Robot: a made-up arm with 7 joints. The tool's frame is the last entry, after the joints. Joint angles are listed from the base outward. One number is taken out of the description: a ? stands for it. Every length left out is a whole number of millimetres.
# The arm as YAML. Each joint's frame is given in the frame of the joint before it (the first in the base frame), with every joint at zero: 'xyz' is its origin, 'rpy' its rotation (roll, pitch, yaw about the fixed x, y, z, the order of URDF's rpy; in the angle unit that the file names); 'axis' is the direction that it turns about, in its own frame. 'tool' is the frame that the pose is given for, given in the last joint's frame.
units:
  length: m
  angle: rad
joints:
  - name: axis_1
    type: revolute
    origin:
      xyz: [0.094, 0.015, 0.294]
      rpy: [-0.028, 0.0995, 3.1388]
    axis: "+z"
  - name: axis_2
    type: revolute
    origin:
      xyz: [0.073, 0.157, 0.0]
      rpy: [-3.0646, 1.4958, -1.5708]
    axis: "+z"
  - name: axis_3
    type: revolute
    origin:
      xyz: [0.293, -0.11, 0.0]
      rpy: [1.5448, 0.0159, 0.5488]
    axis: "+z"
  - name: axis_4
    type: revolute
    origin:
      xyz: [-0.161, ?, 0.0]
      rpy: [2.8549, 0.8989, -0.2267]
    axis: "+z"
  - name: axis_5
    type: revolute
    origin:
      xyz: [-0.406, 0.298, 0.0]
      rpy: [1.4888, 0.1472, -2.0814]
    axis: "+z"
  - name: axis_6
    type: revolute
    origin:
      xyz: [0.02, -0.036, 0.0]
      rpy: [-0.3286, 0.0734, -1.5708]
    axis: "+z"
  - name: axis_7
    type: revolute
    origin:
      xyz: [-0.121, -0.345, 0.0]
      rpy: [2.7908, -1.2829, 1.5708]
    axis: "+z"
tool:
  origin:
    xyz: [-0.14, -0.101, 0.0]
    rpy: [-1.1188, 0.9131, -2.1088]
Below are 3 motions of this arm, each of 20 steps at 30 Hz.
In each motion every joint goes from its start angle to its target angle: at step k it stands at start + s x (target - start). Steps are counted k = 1, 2, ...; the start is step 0. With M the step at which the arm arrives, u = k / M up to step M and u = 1 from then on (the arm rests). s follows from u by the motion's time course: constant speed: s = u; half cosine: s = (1 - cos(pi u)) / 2; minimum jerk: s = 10 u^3 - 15 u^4 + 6 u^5.
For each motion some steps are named. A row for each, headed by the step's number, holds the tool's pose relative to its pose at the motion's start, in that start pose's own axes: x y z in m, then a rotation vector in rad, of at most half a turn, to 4 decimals.
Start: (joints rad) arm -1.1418 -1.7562 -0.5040 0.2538 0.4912 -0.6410 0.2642
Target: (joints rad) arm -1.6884 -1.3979 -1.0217 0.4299 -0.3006 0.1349 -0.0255
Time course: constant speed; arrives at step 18
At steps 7, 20:
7: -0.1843 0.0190 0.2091 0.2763 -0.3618 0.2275
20: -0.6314 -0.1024 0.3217 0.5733 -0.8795 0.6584

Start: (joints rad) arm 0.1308 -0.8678 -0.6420 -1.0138 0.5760 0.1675 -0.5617
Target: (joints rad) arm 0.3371 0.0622 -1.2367 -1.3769 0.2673 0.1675 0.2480
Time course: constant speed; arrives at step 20
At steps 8, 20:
8: -0.0479 0.0085 0.1744 -0.2760 -0.5179 0.3282
20: -0.2777 -0.0009 0.3631 -0.4840 -1.2653 0.7670

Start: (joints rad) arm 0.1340 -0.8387 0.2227 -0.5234 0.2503 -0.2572 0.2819
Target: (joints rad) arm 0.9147 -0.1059 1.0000 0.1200 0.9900 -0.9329 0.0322
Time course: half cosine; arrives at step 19
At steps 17, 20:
17: -0.6028 -0.0875 -0.4042 -0.1009 0.0658 0.9114
20: -0.6074 -0.0973 -0.4179 -0.1096 0.0669 0.9267

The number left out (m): -0.035
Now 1 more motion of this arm.
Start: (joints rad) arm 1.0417 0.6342 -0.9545 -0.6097 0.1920 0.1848 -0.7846
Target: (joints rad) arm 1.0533 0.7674 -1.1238 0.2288 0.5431 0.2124 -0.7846
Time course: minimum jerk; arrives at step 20
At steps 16, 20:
16: -0.6624 0.0634 -0.0454 -0.0150 0.5890 0.8395
20: -0.7030 0.0442 -0.0421 -0.0295 0.6216 0.8931

